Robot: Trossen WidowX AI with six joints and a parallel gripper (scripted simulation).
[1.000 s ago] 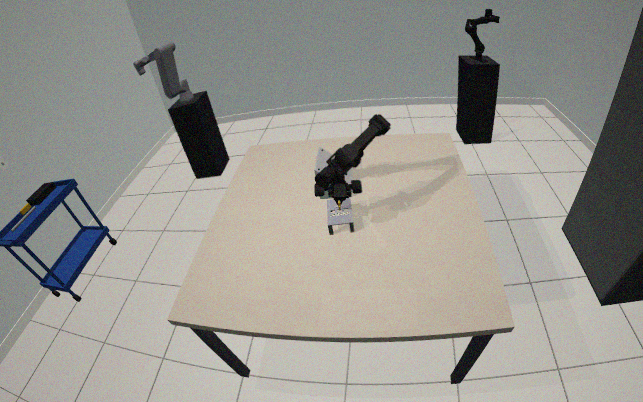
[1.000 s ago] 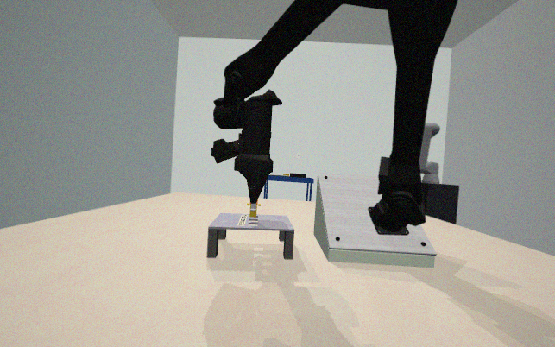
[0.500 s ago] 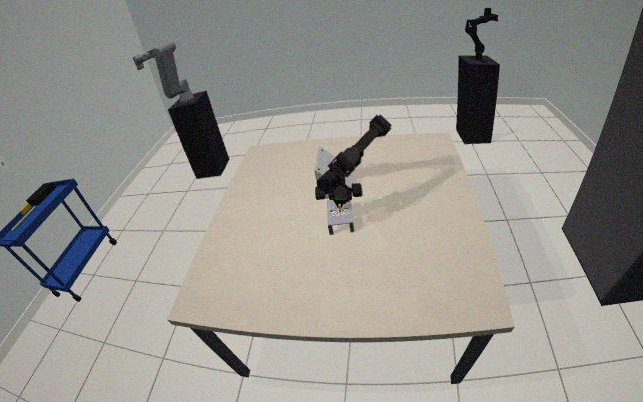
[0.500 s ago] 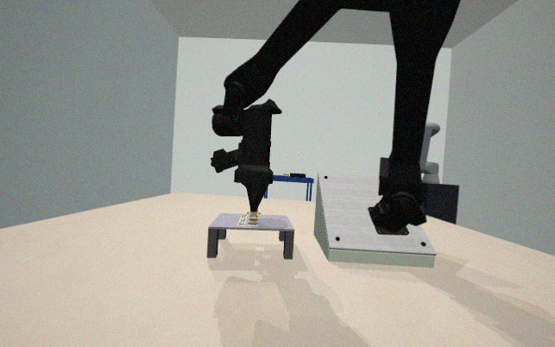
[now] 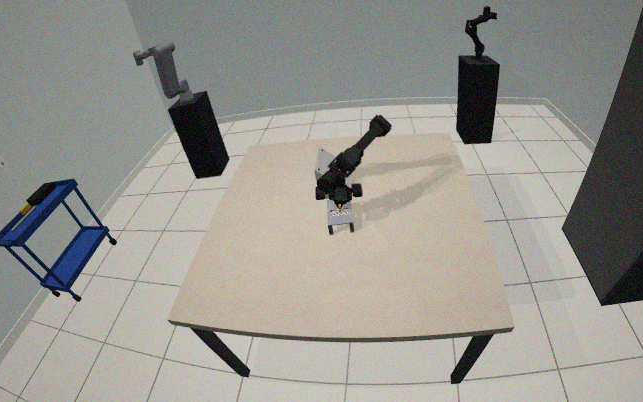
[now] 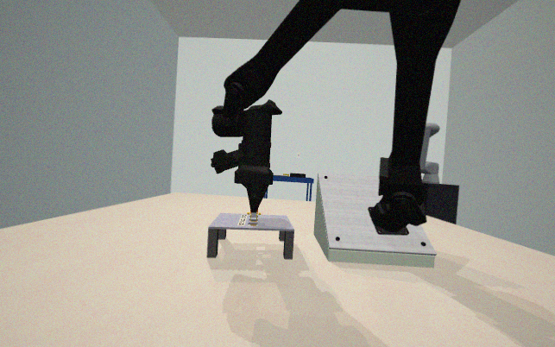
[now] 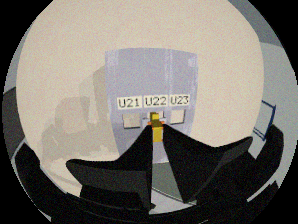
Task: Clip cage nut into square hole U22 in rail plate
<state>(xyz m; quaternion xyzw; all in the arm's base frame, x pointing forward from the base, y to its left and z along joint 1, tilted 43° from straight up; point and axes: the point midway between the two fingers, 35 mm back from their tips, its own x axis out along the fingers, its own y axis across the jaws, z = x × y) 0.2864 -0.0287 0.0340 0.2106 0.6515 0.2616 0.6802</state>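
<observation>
Now: the cage nut 10 mm below my gripper tip.
</observation>
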